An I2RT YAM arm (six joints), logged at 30 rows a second.
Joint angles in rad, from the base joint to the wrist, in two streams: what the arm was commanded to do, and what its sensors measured. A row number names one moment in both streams.
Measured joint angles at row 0:
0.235, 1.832, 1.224, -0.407, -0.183, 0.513
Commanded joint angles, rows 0 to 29:
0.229, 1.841, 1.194, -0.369, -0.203, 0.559
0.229, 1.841, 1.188, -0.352, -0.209, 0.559
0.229, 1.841, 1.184, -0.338, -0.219, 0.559
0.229, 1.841, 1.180, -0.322, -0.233, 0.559
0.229, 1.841, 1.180, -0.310, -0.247, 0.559
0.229, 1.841, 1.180, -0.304, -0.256, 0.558
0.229, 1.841, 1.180, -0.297, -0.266, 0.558
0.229, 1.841, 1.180, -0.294, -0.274, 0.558
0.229, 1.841, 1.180, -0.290, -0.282, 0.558
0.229, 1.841, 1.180, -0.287, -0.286, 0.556
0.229, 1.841, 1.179, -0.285, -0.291, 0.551
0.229, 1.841, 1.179, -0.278, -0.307, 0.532
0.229, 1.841, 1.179, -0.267, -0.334, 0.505
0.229, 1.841, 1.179, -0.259, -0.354, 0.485
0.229, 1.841, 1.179, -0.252, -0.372, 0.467
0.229, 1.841, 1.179, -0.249, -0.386, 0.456
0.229, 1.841, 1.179, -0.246, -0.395, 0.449
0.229, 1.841, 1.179, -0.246, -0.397, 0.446
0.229, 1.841, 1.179, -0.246, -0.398, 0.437
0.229, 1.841, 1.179, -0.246, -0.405, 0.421
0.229, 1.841, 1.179, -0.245, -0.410, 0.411
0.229, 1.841, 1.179, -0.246, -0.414, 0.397
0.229, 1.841, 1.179, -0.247, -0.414, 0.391
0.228, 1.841, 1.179, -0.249, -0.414, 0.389
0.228, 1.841, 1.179, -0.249, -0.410, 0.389
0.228, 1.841, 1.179, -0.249, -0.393, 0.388
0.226, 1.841, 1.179, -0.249, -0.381, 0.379
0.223, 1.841, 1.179, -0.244, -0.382, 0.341
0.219, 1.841, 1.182, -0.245, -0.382, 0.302
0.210, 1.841, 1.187, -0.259, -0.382, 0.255
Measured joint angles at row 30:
0.231, 1.834, 1.186, -0.252, -0.376, 0.385
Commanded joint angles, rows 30 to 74:
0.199, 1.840, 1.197, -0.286, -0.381, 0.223
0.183, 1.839, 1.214, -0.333, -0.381, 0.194
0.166, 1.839, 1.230, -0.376, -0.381, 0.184
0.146, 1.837, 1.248, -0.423, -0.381, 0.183
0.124, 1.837, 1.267, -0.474, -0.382, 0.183
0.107, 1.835, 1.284, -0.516, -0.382, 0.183
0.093, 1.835, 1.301, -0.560, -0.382, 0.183
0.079, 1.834, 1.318, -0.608, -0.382, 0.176
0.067, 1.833, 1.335, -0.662, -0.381, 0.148
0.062, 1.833, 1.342, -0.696, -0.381, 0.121
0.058, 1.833, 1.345, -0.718, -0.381, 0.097
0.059, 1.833, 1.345, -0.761, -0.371, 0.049
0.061, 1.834, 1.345, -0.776, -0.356, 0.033
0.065, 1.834, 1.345, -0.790, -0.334, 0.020
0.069, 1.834, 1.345, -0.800, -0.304, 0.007
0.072, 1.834, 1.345, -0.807, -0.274, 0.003
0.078, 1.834, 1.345, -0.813, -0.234, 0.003
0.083, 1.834, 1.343, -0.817, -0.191, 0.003
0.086, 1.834, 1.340, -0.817, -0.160, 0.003
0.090, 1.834, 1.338, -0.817, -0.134, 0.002
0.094, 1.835, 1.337, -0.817, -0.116, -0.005
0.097, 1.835, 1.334, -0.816, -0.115, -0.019
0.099, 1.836, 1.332, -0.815, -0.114, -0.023
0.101, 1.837, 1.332, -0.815, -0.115, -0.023
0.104, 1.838, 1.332, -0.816, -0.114, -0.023
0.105, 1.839, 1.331, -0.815, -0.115, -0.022
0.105, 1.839, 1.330, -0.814, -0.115, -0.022
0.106, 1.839, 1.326, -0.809, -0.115, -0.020
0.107, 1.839, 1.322, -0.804, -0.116, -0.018
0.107, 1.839, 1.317, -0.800, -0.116, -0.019
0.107, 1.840, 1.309, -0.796, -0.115, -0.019
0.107, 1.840, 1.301, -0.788, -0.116, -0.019
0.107, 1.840, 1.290, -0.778, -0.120, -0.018
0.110, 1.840, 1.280, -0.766, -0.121, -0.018
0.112, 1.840, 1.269, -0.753, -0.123, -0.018
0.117, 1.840, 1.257, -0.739, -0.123, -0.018
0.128, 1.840, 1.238, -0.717, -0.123, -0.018
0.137, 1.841, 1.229, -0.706, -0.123, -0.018
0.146, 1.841, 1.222, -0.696, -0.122, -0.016
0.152, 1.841, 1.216, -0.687, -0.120, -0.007
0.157, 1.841, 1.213, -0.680, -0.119, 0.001
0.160, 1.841, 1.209, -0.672, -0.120, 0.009
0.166, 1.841, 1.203, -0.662, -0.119, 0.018
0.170, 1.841, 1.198, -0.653, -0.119, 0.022
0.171, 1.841, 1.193, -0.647, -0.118, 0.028
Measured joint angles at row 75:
0.158, 1.835, 1.216, -0.665, -0.131, 0.001
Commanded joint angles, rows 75 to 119:
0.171, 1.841, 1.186, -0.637, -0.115, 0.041
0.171, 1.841, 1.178, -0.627, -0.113, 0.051
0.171, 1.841, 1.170, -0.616, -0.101, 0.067
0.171, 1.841, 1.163, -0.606, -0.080, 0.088
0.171, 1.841, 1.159, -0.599, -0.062, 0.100
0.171, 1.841, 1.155, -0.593, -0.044, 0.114
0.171, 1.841, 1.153, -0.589, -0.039, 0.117
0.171, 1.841, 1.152, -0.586, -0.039, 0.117
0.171, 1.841, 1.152, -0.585, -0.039, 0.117
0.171, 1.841, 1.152, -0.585, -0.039, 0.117
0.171, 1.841, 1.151, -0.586, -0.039, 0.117
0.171, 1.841, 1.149, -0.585, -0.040, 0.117
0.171, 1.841, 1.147, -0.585, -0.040, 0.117
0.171, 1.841, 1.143, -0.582, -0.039, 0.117
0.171, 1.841, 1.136, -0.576, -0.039, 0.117
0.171, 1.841, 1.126, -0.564, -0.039, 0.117
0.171, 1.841, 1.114, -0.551, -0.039, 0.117
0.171, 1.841, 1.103, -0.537, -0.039, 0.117
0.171, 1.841, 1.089, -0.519, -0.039, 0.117
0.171, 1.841, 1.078, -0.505, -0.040, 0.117
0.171, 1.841, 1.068, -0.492, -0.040, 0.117
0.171, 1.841, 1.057, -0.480, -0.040, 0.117
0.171, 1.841, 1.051, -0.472, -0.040, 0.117
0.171, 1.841, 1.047, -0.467, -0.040, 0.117
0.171, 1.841, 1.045, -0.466, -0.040, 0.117
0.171, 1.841, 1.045, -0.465, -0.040, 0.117
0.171, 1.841, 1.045, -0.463, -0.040, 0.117
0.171, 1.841, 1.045, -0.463, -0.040, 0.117
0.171, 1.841, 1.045, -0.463, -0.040, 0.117
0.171, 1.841, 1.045, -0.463, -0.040, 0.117
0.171, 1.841, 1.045, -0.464, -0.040, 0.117
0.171, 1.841, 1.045, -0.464, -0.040, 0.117
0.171, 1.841, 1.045, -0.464, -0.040, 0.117
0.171, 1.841, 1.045, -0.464, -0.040, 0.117
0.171, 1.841, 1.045, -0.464, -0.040, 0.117
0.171, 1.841, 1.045, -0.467, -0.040, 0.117
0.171, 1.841, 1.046, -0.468, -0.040, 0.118
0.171, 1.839, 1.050, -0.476, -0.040, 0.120
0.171, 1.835, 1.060, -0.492, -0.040, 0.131
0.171, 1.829, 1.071, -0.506, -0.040, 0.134
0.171, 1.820, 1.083, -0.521, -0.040, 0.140
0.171, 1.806, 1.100, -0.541, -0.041, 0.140
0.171, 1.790, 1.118, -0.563, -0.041, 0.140
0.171, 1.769, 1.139, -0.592, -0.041, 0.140
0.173, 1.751, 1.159, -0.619, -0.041, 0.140
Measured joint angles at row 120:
0.167, 1.827, 1.091, -0.576, -0.049, 0.125
